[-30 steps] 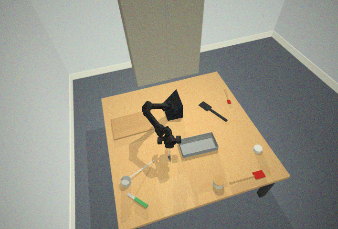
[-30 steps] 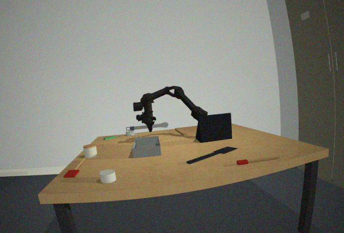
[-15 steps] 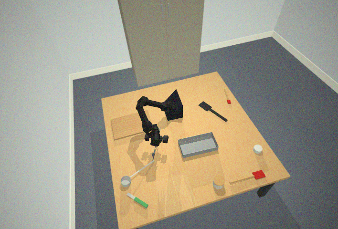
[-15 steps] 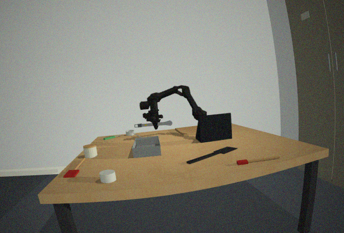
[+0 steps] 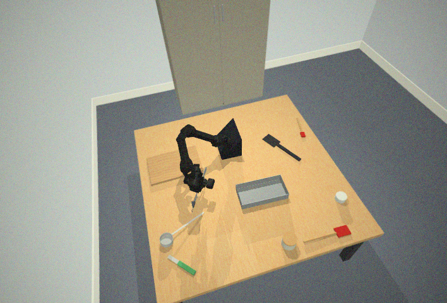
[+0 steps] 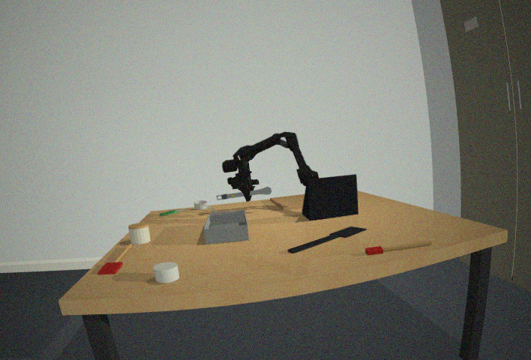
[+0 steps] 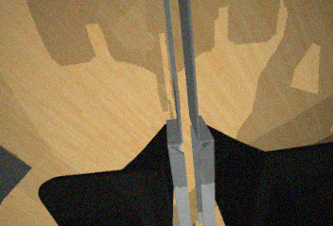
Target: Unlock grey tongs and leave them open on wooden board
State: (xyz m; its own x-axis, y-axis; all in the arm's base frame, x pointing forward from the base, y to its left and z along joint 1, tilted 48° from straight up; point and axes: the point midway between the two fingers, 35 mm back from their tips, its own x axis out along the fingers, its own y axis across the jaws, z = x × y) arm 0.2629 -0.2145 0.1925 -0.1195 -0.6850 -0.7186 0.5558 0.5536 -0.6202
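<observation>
The wooden board lies 280 mm behind my gripper tip, 120 mm to the right of it and 50 mm below it. The rest, counted from my gripper tip: roasting tin: 360 mm to the left, 140 mm ahead, 30 mm below; then green-handled tool: 400 mm ahead, 240 mm to the right, 50 mm below; then jar: 490 mm ahead, 370 mm to the left, 20 mm below.
</observation>
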